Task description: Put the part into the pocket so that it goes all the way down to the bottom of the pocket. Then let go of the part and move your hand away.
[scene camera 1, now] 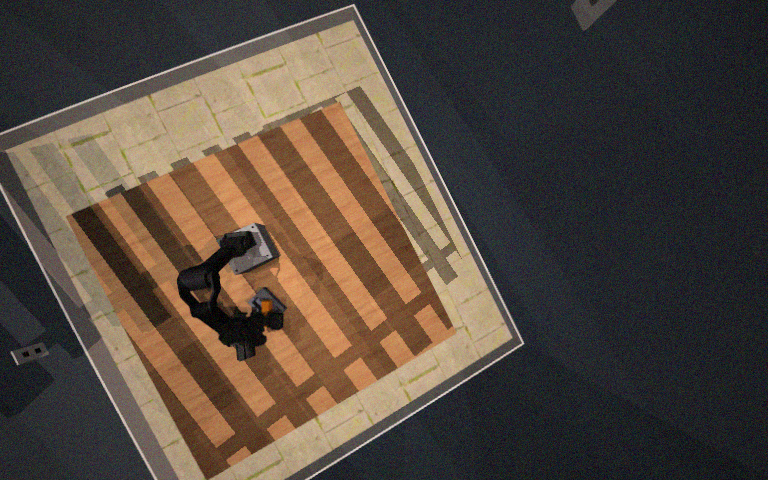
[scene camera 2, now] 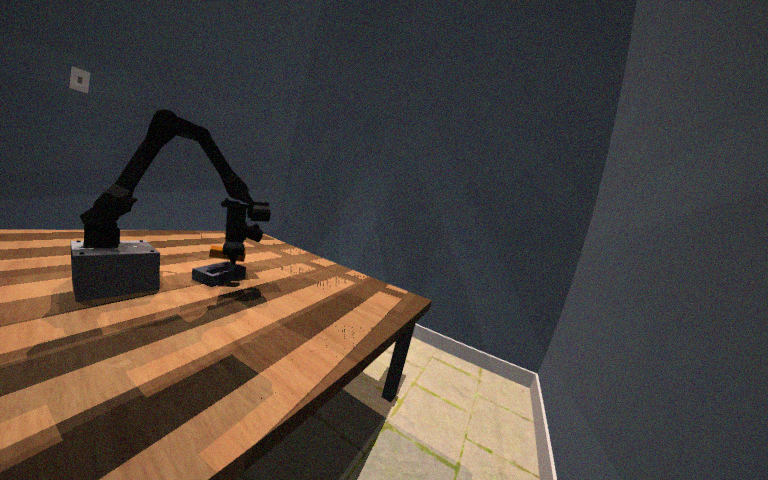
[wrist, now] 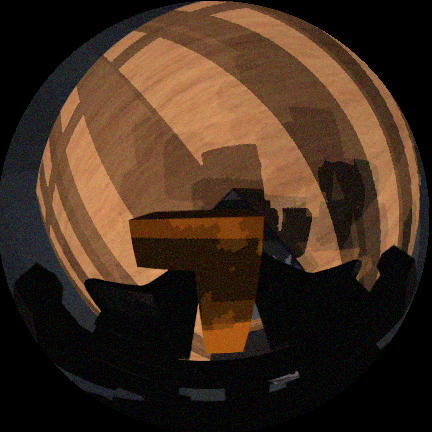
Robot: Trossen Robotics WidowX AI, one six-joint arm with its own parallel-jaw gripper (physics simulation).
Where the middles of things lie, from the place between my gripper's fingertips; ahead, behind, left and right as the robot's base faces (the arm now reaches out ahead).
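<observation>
The pocket block (scene camera 2: pixel 215 274) is 10 mm to the right of my hand, and it is also 40 mm behind my hand and 30 mm below it.
</observation>
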